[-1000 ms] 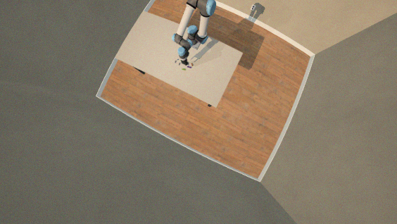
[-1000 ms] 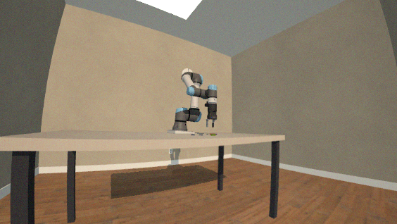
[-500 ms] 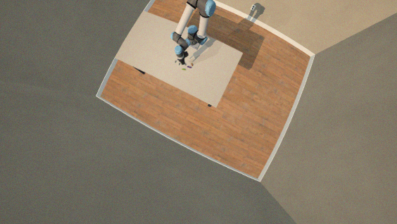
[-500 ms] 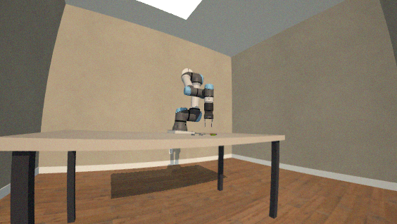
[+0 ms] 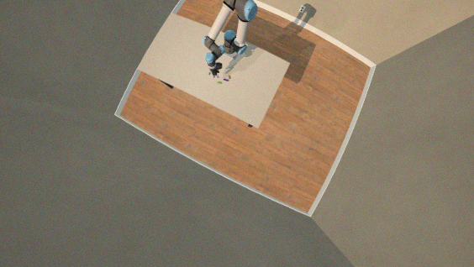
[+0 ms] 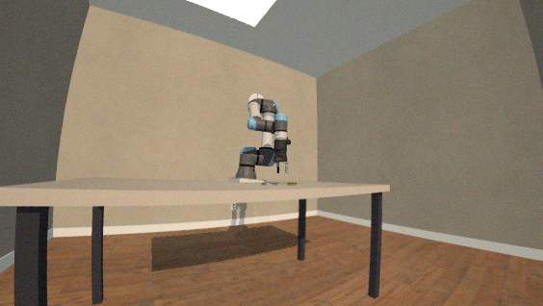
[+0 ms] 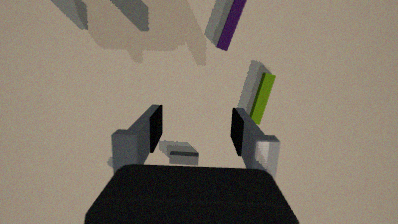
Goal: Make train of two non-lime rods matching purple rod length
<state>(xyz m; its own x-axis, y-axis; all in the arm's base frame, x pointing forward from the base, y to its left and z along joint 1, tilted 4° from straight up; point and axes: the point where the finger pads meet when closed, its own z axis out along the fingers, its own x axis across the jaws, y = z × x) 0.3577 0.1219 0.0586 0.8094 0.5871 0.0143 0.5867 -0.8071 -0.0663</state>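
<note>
Now: hand 11 cm to the left of the small blue rod, 8 cm above it and 2 cm past it. From my hand the other things lie so: purple rod: 8 cm to the left, 8 cm below, 2 cm behind; then orange rod: 9 cm to the left, 8 cm below, 7 cm behind; then lime rod: 8 cm below, 5 cm ahead, 4 cm to the left.
</note>
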